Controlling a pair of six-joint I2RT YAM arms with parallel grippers.
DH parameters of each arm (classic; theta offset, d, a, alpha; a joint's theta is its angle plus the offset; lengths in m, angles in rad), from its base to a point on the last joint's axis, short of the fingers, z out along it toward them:
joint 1: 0 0.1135 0.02 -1.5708
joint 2: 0 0 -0.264 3.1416
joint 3: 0.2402 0 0.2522 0
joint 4: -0.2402 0 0.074 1.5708
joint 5: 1.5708 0 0 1.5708
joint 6: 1.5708 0.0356 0 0
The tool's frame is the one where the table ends.
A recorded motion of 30 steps. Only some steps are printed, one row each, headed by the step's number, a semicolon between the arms.
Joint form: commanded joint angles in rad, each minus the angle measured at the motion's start. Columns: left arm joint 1, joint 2, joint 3, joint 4, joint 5, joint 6; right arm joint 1, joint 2, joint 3, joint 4, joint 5, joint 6.
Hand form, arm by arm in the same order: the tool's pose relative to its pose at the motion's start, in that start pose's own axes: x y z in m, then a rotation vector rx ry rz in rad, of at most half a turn. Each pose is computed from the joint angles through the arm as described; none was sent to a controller.
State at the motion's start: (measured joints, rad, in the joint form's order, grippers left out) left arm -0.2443 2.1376 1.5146 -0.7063 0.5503 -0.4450; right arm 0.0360 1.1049 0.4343 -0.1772 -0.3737 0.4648
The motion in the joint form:
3: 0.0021 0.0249 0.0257 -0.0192 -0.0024 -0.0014; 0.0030 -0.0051 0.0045 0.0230 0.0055 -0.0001
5: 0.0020 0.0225 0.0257 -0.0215 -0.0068 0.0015; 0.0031 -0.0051 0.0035 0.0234 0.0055 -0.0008
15: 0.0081 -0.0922 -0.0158 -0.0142 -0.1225 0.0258; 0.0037 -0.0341 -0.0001 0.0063 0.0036 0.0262
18: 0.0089 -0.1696 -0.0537 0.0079 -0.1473 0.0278; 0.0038 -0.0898 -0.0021 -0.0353 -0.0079 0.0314
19: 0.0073 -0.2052 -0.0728 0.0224 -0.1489 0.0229; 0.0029 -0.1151 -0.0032 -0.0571 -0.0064 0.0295
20: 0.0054 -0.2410 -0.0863 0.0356 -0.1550 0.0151; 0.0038 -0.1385 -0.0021 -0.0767 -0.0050 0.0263
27: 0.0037 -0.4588 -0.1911 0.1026 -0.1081 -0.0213; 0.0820 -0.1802 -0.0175 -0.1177 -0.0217 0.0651
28: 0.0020 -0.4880 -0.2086 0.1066 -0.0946 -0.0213; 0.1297 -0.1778 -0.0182 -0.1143 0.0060 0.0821
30: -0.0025 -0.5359 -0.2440 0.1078 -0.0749 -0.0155; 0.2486 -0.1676 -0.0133 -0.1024 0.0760 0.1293
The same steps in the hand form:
3: -0.0039 0.0018 0.0035 -0.0089 0.0120 -0.0127; -0.0035 0.0028 -0.0011 -0.0101 -0.0280 -0.0140
5: -0.0036 0.0015 0.0027 -0.0128 0.0101 -0.0097; -0.0033 0.0026 -0.0010 -0.0099 -0.0275 -0.0145
15: 0.0045 -0.0090 -0.0302 -0.0886 -0.1054 0.0481; -0.0018 0.0039 -0.0052 -0.0158 -0.0330 0.0090
18: 0.0129 -0.0165 -0.0492 -0.0884 -0.1662 0.0770; 0.0009 0.0067 -0.0137 -0.0313 -0.0374 0.0095
19: 0.0175 -0.0205 -0.0570 -0.0777 -0.1913 0.0876; 0.0024 0.0074 -0.0175 -0.0306 -0.0406 0.0074
20: 0.0215 -0.0254 -0.0659 -0.0688 -0.2220 0.0972; 0.0034 0.0087 -0.0212 -0.0318 -0.0449 0.0018
27: 0.0550 -0.0449 -0.1136 0.0467 -0.3416 0.1523; 0.0177 0.0189 -0.0215 -0.0770 0.0201 -0.0077
28: 0.0611 -0.0465 -0.1183 0.0646 -0.3460 0.1635; 0.0218 0.0248 -0.0188 -0.0754 0.0330 -0.0231
30: 0.0725 -0.0475 -0.1236 0.0864 -0.3440 0.1828; 0.0313 0.0405 -0.0133 -0.0749 0.0568 -0.0596

